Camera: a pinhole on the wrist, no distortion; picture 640 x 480 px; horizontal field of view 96.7 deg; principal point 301.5 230.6 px. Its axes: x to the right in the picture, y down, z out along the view. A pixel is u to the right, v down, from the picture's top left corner.
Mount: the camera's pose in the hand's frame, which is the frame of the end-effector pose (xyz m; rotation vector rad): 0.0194 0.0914 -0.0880 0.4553 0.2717 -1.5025
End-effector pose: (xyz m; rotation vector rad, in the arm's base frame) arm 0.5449 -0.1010 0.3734 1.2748 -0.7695 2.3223
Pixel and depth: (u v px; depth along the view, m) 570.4 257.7 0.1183
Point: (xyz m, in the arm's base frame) 0.5463 -0.0317 0.3981
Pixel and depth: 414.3 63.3 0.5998
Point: 1.1525 -0.0047 0.2892
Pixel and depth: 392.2 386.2 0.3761
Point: 0.6896 -0.0814 0.6833
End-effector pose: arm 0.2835 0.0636 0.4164 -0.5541 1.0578 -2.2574
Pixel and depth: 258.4 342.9 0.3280
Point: 0.3375 -0.1355 0.5828
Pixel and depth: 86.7 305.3 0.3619
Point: 0.5087 -0.2663 0.5062
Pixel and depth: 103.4 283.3 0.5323
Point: 0.6404 -0.3657 0.6125
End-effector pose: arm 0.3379 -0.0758 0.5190 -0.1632 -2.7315 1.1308
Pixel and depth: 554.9 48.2 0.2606
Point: 0.4824 -0.2813 0.6518
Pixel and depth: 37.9 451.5 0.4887
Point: -0.0862 -0.2347 -0.0509
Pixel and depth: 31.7 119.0 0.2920
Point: 0.4249 -0.1478 0.1604
